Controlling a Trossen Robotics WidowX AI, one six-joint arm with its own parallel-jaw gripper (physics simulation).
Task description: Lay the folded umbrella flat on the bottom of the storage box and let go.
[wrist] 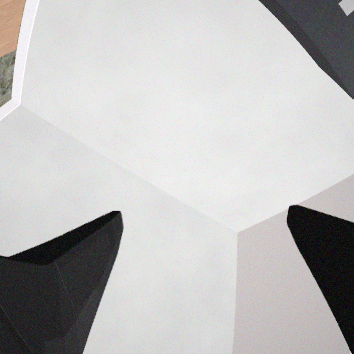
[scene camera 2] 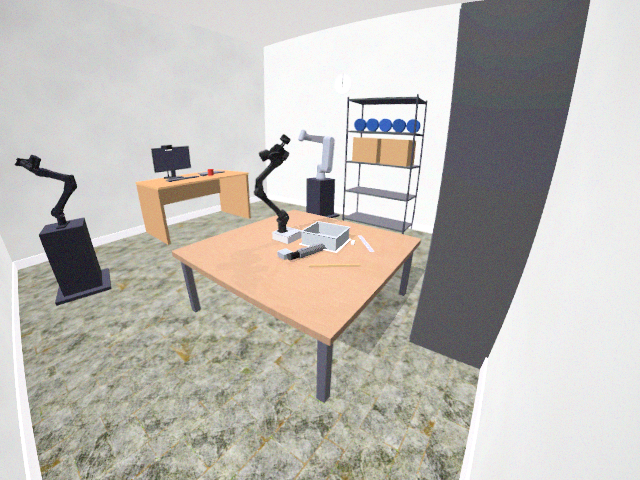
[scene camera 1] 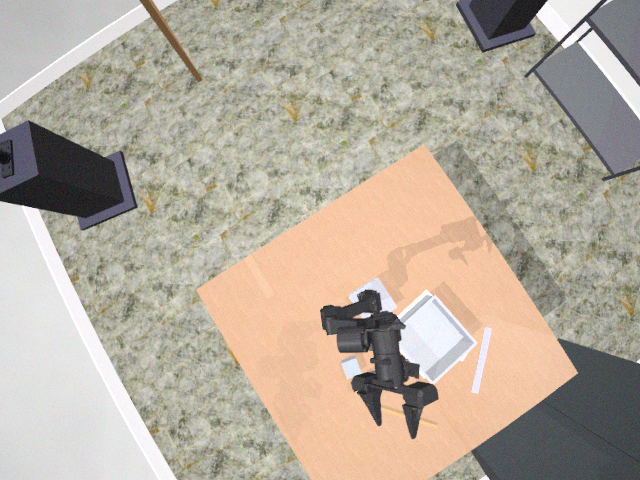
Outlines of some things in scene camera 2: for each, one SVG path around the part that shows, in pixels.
A storage box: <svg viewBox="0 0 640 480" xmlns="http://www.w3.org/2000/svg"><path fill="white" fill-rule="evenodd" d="M300 231L302 232L302 244L311 246L322 243L325 249L337 251L349 240L350 227L317 221Z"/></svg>
